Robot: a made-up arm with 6 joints.
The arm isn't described. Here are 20 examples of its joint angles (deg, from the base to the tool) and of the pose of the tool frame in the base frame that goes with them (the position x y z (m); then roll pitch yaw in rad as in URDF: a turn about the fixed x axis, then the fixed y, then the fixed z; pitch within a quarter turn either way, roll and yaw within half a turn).
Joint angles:
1: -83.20 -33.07 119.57 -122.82 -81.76 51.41
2: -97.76 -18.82 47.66 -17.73 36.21 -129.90
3: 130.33 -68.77 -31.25 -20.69 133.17 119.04
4: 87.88 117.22 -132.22 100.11 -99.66 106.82
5: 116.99 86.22 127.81 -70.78 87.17 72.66
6: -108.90 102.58 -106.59 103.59 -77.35 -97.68
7: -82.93 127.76 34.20 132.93 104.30 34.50
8: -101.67 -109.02 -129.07 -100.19 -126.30 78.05
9: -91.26 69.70 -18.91 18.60 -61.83 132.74
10: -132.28 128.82 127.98 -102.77 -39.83 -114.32
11: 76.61 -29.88 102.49 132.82 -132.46 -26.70
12: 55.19 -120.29 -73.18 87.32 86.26 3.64
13: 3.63 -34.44 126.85 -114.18 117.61 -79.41
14: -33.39 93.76 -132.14 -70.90 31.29 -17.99
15: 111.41 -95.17 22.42 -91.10 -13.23 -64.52
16: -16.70 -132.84 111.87 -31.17 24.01 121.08
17: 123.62 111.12 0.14 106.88 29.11 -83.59
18: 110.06 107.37 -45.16 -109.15 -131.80 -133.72
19: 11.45 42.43 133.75 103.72 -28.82 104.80
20: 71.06 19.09 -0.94 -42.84 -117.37 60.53
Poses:
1: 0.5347 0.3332 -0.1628 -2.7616 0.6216 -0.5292
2: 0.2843 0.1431 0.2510 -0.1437 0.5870 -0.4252
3: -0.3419 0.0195 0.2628 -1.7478 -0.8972 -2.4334
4: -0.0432 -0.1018 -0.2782 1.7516 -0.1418 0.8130
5: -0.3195 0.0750 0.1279 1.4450 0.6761 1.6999
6: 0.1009 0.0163 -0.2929 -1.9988 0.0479 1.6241
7: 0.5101 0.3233 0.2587 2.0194 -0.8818 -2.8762
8: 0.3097 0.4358 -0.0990 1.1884 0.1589 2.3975
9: 0.0435 0.0469 -0.1092 1.4234 0.7766 -0.8871
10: -0.1619 0.3269 0.3409 -0.2101 0.5485 2.2106
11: 0.0199 -0.6198 -0.0022 -2.8638 0.0955 -0.0160
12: -0.2541 -0.1010 0.2823 0.4168 0.9423 0.7551
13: 0.2243 -0.3508 0.0914 -0.2069 -0.7289 0.2243
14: 0.4063 -0.2223 0.2394 -0.4542 0.3526 -2.2089
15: -0.3179 -0.0905 -0.2129 -2.8581 0.0198 -1.1953
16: 0.0572 -0.2386 0.1725 3.0301 -1.1505 -3.0144
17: -0.6839 0.1370 -0.0572 2.5641 0.6054 -0.7028
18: -0.1372 0.0762 0.1903 2.7397 0.5065 2.7464
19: 0.5451 -0.0469 0.0072 -2.6697 -0.6194 -0.1286
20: -0.1883 -0.0311 0.2444 -2.2389 -0.8540 0.6578
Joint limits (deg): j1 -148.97..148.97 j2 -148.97..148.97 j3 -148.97..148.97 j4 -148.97..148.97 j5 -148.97..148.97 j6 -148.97..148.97
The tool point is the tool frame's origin. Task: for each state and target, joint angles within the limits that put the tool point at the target. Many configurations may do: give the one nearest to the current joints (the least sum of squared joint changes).
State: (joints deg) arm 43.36 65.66 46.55 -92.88 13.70 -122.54
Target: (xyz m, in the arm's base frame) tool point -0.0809 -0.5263 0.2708
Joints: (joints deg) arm 38.16 48.47 41.96 -95.11 26.27 -121.84
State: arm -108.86 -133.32 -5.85 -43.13 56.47 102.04
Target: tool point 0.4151 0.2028 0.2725
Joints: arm -85.49 -92.60 1.54 -14.08 91.27 94.53
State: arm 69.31 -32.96 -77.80 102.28 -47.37 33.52
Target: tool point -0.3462 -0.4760 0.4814
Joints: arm 31.59 -71.92 -127.15 113.58 -64.75 37.14
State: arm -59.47 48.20 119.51 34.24 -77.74 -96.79
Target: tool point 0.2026 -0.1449 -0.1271
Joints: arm -58.17 38.44 92.12 6.49 -59.88 -96.14
